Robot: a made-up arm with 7 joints. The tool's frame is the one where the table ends. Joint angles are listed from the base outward.
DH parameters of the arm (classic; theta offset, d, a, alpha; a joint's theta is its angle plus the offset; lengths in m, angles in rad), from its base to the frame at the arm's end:
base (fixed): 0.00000 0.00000 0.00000 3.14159
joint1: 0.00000 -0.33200 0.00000 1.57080
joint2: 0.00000 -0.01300 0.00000 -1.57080
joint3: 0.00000 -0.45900 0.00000 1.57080
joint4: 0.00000 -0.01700 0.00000 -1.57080
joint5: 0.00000 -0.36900 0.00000 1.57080
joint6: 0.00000 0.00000 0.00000 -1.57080
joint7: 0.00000 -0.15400 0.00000 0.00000
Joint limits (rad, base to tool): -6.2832..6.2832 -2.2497..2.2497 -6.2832..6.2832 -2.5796..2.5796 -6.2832..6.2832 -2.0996..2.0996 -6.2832..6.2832
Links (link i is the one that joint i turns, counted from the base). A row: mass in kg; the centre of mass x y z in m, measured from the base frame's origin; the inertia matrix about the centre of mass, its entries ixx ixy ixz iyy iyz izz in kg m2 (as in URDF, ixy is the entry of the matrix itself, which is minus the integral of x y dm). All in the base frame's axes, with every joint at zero. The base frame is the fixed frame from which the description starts. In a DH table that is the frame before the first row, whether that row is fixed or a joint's. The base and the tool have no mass.
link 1: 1.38; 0.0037 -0.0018 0.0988; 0.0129 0 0 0.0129 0 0.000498
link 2: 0.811; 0.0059 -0.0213 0.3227; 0.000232 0 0 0.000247 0 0.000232
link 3: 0.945; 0.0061 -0.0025 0.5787; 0.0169 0 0 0.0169 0 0.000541
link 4: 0.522; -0.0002 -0.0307 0.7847; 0.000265 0 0 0.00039 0 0.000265
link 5: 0.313; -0.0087 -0.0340 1.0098; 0.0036 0 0 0.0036 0 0.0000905
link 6: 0.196; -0.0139 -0.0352 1.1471; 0.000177 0 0 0.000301 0 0.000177
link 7: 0.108; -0.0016 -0.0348 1.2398; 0.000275 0 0 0.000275 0 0.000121
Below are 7 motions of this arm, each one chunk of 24 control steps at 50 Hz.
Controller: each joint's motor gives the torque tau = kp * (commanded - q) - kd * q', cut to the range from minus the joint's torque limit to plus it. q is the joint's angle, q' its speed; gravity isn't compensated. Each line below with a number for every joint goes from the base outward.
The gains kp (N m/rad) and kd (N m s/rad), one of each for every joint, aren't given. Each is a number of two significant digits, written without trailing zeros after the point. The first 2 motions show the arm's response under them.
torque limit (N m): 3.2 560 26 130 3.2 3.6 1.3
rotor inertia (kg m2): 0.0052 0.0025 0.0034 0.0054 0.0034 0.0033 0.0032
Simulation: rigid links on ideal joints. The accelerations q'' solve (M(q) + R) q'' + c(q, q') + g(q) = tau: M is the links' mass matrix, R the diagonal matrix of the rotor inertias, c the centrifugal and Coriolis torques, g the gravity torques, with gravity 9.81 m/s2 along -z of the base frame. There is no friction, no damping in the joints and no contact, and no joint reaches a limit. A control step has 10 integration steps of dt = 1/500 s. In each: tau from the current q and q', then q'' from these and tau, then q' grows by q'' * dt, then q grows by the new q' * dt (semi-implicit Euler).
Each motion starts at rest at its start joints. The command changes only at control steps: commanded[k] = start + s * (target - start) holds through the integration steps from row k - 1 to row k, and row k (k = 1, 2, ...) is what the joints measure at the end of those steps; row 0 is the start. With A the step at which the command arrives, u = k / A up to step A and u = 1 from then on. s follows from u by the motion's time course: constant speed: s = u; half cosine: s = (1 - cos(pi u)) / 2; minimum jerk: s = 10 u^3 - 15 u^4 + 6 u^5; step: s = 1 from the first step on.
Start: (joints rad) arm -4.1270 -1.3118 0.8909 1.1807 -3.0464 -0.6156 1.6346
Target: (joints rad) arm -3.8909 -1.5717 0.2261 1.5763 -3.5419 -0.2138 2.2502
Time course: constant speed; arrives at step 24
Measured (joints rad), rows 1 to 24:
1: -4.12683 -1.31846 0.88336 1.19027 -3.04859 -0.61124 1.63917
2: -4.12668 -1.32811 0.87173 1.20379 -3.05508 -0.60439 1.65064
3: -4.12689 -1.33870 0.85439 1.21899 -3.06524 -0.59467 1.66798
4: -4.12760 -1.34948 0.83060 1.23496 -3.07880 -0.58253 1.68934
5: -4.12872 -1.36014 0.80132 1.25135 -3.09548 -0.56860 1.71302
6: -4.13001 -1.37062 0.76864 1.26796 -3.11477 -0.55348 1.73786
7: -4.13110 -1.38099 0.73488 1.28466 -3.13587 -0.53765 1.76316
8: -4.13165 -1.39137 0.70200 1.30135 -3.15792 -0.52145 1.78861
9: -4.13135 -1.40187 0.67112 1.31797 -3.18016 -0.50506 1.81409
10: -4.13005 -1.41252 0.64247 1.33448 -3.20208 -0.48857 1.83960
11: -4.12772 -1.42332 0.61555 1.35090 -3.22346 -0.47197 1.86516
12: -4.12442 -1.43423 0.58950 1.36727 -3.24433 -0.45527 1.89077
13: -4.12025 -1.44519 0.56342 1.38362 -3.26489 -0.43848 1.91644
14: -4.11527 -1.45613 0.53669 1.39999 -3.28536 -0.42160 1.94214
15: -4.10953 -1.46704 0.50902 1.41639 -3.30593 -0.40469 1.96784
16: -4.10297 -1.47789 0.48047 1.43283 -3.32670 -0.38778 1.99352
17: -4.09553 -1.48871 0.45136 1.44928 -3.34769 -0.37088 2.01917
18: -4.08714 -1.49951 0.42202 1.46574 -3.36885 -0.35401 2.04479
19: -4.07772 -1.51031 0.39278 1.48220 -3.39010 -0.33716 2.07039
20: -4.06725 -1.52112 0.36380 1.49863 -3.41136 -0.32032 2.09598
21: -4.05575 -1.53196 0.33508 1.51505 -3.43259 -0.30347 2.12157
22: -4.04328 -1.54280 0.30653 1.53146 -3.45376 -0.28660 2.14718
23: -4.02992 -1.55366 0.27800 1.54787 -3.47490 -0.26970 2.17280
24: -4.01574 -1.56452 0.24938 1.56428 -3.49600 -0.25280 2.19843
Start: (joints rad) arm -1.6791 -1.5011 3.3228 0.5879 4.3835 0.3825 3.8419
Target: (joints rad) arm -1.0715 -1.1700 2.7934 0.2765 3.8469 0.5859 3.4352
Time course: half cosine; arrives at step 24
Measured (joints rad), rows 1 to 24:
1: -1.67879 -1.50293 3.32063 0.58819 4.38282 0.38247 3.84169
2: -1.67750 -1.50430 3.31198 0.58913 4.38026 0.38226 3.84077
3: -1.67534 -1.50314 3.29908 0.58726 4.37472 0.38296 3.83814
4: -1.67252 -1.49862 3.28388 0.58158 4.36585 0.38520 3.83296
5: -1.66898 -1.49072 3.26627 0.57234 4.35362 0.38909 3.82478
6: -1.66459 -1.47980 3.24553 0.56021 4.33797 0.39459 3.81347
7: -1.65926 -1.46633 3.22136 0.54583 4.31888 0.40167 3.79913
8: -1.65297 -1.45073 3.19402 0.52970 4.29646 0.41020 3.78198
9: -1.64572 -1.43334 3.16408 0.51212 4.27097 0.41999 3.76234
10: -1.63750 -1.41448 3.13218 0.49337 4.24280 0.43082 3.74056
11: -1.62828 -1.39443 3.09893 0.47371 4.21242 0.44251 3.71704
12: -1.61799 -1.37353 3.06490 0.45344 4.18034 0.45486 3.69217
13: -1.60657 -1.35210 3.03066 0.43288 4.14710 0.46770 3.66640
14: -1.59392 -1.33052 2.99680 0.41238 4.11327 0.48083 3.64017
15: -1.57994 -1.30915 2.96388 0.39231 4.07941 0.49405 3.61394
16: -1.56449 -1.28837 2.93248 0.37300 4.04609 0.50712 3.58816
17: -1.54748 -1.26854 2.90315 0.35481 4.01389 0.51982 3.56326
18: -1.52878 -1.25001 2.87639 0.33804 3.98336 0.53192 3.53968
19: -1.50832 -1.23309 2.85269 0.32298 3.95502 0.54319 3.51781
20: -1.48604 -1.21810 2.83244 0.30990 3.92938 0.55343 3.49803
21: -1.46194 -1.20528 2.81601 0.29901 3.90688 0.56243 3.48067
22: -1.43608 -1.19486 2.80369 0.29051 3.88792 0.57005 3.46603
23: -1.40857 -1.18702 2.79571 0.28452 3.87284 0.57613 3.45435
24: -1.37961 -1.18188 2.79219 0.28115 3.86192 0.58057 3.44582
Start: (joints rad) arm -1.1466 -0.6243 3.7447 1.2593 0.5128 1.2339 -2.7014
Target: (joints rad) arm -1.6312 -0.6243 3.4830 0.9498 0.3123 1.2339 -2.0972
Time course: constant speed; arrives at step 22
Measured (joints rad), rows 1 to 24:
1: -1.14379 -0.62597 3.73851 1.25425 0.51070 1.23608 -2.69683
2: -1.13793 -0.62778 3.72333 1.24487 0.50577 1.23814 -2.68504
3: -1.13240 -0.62913 3.70631 1.23288 0.49819 1.23873 -2.66703
4: -1.12934 -0.62997 3.69216 1.21966 0.48918 1.23843 -2.64470
5: -1.12918 -0.63035 3.68135 1.20579 0.47990 1.23800 -2.61970
6: -1.13146 -0.63038 3.67225 1.19159 0.47093 1.23777 -2.59321
7: -1.13571 -0.63025 3.66313 1.17729 0.46232 1.23773 -2.56596
8: -1.14172 -0.63011 3.65308 1.16306 0.45381 1.23777 -2.53840
9: -1.14956 -0.63004 3.64201 1.14893 0.44520 1.23783 -2.51076
10: -1.15944 -0.63004 3.63028 1.13489 0.43638 1.23787 -2.48313
11: -1.17152 -0.63010 3.61828 1.12089 0.42738 1.23789 -2.45555
12: -1.18588 -0.63018 3.60626 1.10688 0.41829 1.23790 -2.42803
13: -1.20251 -0.63026 3.59427 1.09284 0.40916 1.23789 -2.40053
14: -1.22134 -0.63033 3.58229 1.07878 0.40006 1.23785 -2.37305
15: -1.24226 -0.63040 3.57024 1.06470 0.39098 1.23779 -2.34559
16: -1.26516 -0.63046 3.55809 1.05061 0.38190 1.23771 -2.31812
17: -1.28993 -0.63053 3.54583 1.03652 0.37283 1.23761 -2.29066
18: -1.31643 -0.63061 3.53349 1.02243 0.36373 1.23749 -2.26320
19: -1.34452 -0.63068 3.52109 1.00835 0.35462 1.23737 -2.23575
20: -1.37406 -0.63076 3.50865 0.99427 0.34549 1.23724 -2.20829
21: -1.40488 -0.63084 3.49619 0.98018 0.33635 1.23712 -2.18084
22: -1.43682 -0.63091 3.48373 0.96610 0.32720 1.23700 -2.15338
23: -1.47199 -0.63050 3.47707 0.95886 0.31963 1.23495 -2.13052
24: -1.50926 -0.63040 3.47531 0.95626 0.31459 1.23392 -2.11498

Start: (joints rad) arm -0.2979 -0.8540 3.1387 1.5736 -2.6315 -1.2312 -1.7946
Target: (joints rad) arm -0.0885 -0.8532 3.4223 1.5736 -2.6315 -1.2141 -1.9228
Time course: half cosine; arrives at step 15
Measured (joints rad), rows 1 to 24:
1: -0.29819 -0.85601 3.13952 1.57465 -2.63174 -1.22996 -1.79483
2: -0.29926 -0.85826 3.14291 1.57647 -2.63302 -1.22764 -1.79571
3: -0.30186 -0.85965 3.15159 1.57741 -2.63505 -1.22543 -1.79788
4: -0.30619 -0.86032 3.16683 1.57761 -2.63697 -1.22347 -1.80196
5: -0.31173 -0.86058 3.18809 1.57755 -2.63829 -1.22175 -1.80822
6: -0.31756 -0.86065 3.21370 1.57745 -2.63895 -1.22017 -1.81661
7: -0.32272 -0.86062 3.24184 1.57737 -2.63914 -1.21867 -1.82683
8: -0.32637 -0.86054 3.27094 1.57729 -2.63908 -1.21717 -1.83845
9: -0.32788 -0.86043 3.29978 1.57720 -2.63894 -1.21567 -1.85093
10: -0.32671 -0.86030 3.32734 1.57709 -2.63875 -1.21419 -1.86372
11: -0.32247 -0.86015 3.35262 1.57697 -2.63850 -1.21279 -1.87627
12: -0.31484 -0.86000 3.37463 1.57685 -2.63814 -1.21155 -1.88802
13: -0.30362 -0.85986 3.39243 1.57673 -2.63765 -1.21051 -1.89847
14: -0.28875 -0.85973 3.40522 1.57664 -2.63703 -1.20973 -1.90716
15: -0.27036 -0.85963 3.41239 1.57659 -2.63631 -1.20923 -1.91371
16: -0.24902 -0.85961 3.41447 1.57659 -2.63576 -1.20889 -1.91804
17: -0.22583 -0.85969 3.41366 1.57667 -2.63573 -1.20852 -1.92049
18: -0.20199 -0.85982 3.41239 1.57679 -2.63616 -1.20807 -1.92166
19: -0.17828 -0.85995 3.41207 1.57689 -2.63672 -1.20765 -1.92209
20: -0.15504 -0.86002 3.41296 1.57695 -2.63703 -1.20734 -1.92219
21: -0.13239 -0.86003 3.41458 1.57698 -2.63698 -1.20718 -1.92218
22: -0.11036 -0.86001 3.41633 1.57699 -2.63662 -1.20715 -1.92218
23: -0.08905 -0.85998 3.41781 1.57701 -2.63611 -1.20720 -1.92221
24: -0.06865 -0.85995 3.41889 1.57705 -2.63560 -1.20726 -1.92226

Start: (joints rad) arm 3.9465 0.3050 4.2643 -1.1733 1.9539 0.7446 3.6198
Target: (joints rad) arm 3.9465 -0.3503 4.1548 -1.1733 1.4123 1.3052 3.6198
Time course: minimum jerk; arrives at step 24
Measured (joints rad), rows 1 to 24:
1: 3.94716 0.30563 4.26298 -1.17559 1.95335 0.74499 3.61996
2: 3.94929 0.30558 4.25787 -1.17808 1.95242 0.74702 3.62037
3: 3.95026 0.30302 4.25186 -1.17979 1.95030 0.75107 3.62085
4: 3.94849 0.29646 4.24640 -1.18084 1.94594 0.75753 3.62132
5: 3.94361 0.28478 4.24132 -1.18138 1.93836 0.76705 3.62170
6: 3.93563 0.26726 4.23608 -1.18156 1.92675 0.78034 3.62198
7: 3.92469 0.24356 4.23033 -1.18146 1.91057 0.79799 3.62215
8: 3.91101 0.21374 4.22394 -1.18113 1.88958 0.82028 3.62223
9: 3.89504 0.17816 4.21684 -1.18058 1.86384 0.84721 3.62222
10: 3.87763 0.13751 4.20891 -1.17983 1.83365 0.87850 3.62213
11: 3.86011 0.09275 4.20011 -1.17898 1.79953 0.91369 3.62198
12: 3.84416 0.04502 4.19066 -1.17815 1.76220 0.95211 3.62179
13: 3.83148 -0.00441 4.18130 -1.17744 1.72257 0.99284 3.62157
14: 3.82352 -0.05424 4.17319 -1.17692 1.68173 1.03471 3.62134
15: 3.82145 -0.10318 4.16749 -1.17657 1.64087 1.07638 3.62110
16: 3.82610 -0.14996 4.16491 -1.17635 1.60123 1.11644 3.62085
17: 3.83775 -0.19342 4.16566 -1.17623 1.56396 1.15361 3.62060
18: 3.85604 -0.23253 4.16935 -1.17620 1.53010 1.18689 3.62036
19: 3.88014 -0.26642 4.17502 -1.17621 1.50044 1.21558 3.62015
20: 3.90884 -0.29447 4.18133 -1.17624 1.47552 1.23939 3.61998
21: 3.94071 -0.31640 4.18695 -1.17624 1.45559 1.25833 3.61989
22: 3.97404 -0.33228 4.19081 -1.17618 1.44060 1.27265 3.61986
23: 4.00688 -0.34267 4.19231 -1.17608 1.43019 1.28286 3.61992
24: 4.03696 -0.34866 4.19129 -1.17597 1.42369 1.28971 3.62004

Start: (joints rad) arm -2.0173 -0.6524 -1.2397 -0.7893 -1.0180 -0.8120 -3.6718
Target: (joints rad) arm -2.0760 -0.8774 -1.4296 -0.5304 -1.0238 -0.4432 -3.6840
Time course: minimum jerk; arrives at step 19
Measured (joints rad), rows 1 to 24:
1: -2.01753 -0.65381 -1.23871 -0.79061 -1.01707 -0.81299 -3.67187
2: -2.01899 -0.65617 -1.23393 -0.79078 -1.01426 -0.81374 -3.67206
3: -2.02122 -0.65983 -1.23116 -0.78819 -1.01034 -0.81182 -3.67218
4: -2.02400 -0.66540 -1.23427 -0.78188 -1.00666 -0.80635 -3.67228
5: -2.02756 -0.67336 -1.24388 -0.77135 -1.00431 -0.79684 -3.67247
6: -2.03226 -0.68404 -1.25862 -0.75665 -1.00368 -0.78290 -3.67288
7: -2.03835 -0.69758 -1.27644 -0.73821 -1.00453 -0.76425 -3.67353
8: -2.04578 -0.71387 -1.29547 -0.71676 -1.00629 -0.74097 -3.67441
9: -2.05420 -0.73249 -1.31437 -0.69317 -1.00835 -0.71345 -3.67545
10: -2.06309 -0.75282 -1.33235 -0.66843 -1.01026 -0.68251 -3.67657
11: -2.07181 -0.77403 -1.34897 -0.64357 -1.01181 -0.64927 -3.67770
12: -2.07976 -0.79520 -1.36393 -0.61962 -1.01292 -0.61508 -3.67879
13: -2.08644 -0.81540 -1.37694 -0.59758 -1.01363 -0.58139 -3.67978
14: -2.09144 -0.83376 -1.38776 -0.57829 -1.01403 -0.54965 -3.68065
15: -2.09453 -0.84958 -1.39620 -0.56243 -1.01420 -0.52116 -3.68138
16: -2.09560 -0.86234 -1.40224 -0.55037 -1.01419 -0.49697 -3.68195
17: -2.09472 -0.87179 -1.40608 -0.54216 -1.01407 -0.47775 -3.68236
18: -2.09214 -0.87805 -1.40829 -0.53737 -1.01390 -0.46372 -3.68263
19: -2.08830 -0.88162 -1.40975 -0.53510 -1.01372 -0.45449 -3.68279
20: -2.08382 -0.88340 -1.41151 -0.53407 -1.01363 -0.44906 -3.68289
21: -2.07911 -0.88413 -1.41361 -0.53352 -1.01381 -0.44621 -3.68298
22: -2.07442 -0.88433 -1.41550 -0.53318 -1.01426 -0.44490 -3.68310
23: -2.06989 -0.88431 -1.41677 -0.53296 -1.01483 -0.44440 -3.68323
24: -2.06560 -0.88426 -1.41734 -0.53284 -1.01532 -0.44425 -3.68334

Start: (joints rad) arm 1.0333 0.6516 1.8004 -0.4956 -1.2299 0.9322 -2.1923
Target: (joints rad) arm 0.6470 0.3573 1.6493 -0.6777 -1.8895 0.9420 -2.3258
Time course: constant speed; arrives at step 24
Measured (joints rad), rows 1 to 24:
1: 1.03542 0.64934 1.80431 -0.50149 -1.23615 0.93397 -2.19329
2: 1.03827 0.64391 1.80752 -0.50918 -1.25037 0.93744 -2.19577
3: 1.04128 0.63548 1.80434 -0.51674 -1.26990 0.94093 -2.19948
4: 1.04384 0.62483 1.79591 -0.52387 -1.29274 0.94311 -2.20407
5: 1.04530 0.61283 1.78559 -0.53080 -1.31750 0.94387 -2.20919
6: 1.04507 0.60028 1.77591 -0.53778 -1.34330 0.94376 -2.21459
7: 1.04273 0.58764 1.76784 -0.54497 -1.36967 0.94342 -2.22011
8: 1.03800 0.57513 1.76121 -0.55239 -1.39639 0.94329 -2.22566
9: 1.03072 0.56277 1.75541 -0.55996 -1.42335 0.94347 -2.23120
10: 1.02081 0.55050 1.74983 -0.56762 -1.45049 0.94391 -2.23674
11: 1.00822 0.53825 1.74413 -0.57533 -1.47778 0.94447 -2.24228
12: 0.99297 0.52600 1.73817 -0.58306 -1.50516 0.94502 -2.24782
13: 0.97509 0.51372 1.73201 -0.59081 -1.53261 0.94550 -2.25337
14: 0.95469 0.50142 1.72570 -0.59859 -1.56010 0.94589 -2.25894
15: 0.93191 0.48910 1.71933 -0.60640 -1.58763 0.94620 -2.26452
16: 0.90701 0.47676 1.71291 -0.61423 -1.61520 0.94645 -2.27011
17: 0.88026 0.46442 1.70646 -0.62210 -1.64279 0.94667 -2.27572
18: 0.85204 0.45207 1.69994 -0.62997 -1.67042 0.94686 -2.28133
19: 0.82273 0.43970 1.69333 -0.63786 -1.69807 0.94704 -2.28694
20: 0.79279 0.42730 1.68662 -0.64574 -1.72575 0.94719 -2.29256
21: 0.76265 0.41489 1.67981 -0.65360 -1.75344 0.94734 -2.29819
22: 0.73279 0.40245 1.67291 -0.66144 -1.78114 0.94748 -2.30381
23: 0.70365 0.39000 1.66594 -0.66925 -1.80884 0.94762 -2.30943
24: 0.67564 0.37752 1.65892 -0.67702 -1.83653 0.94777 -2.31505

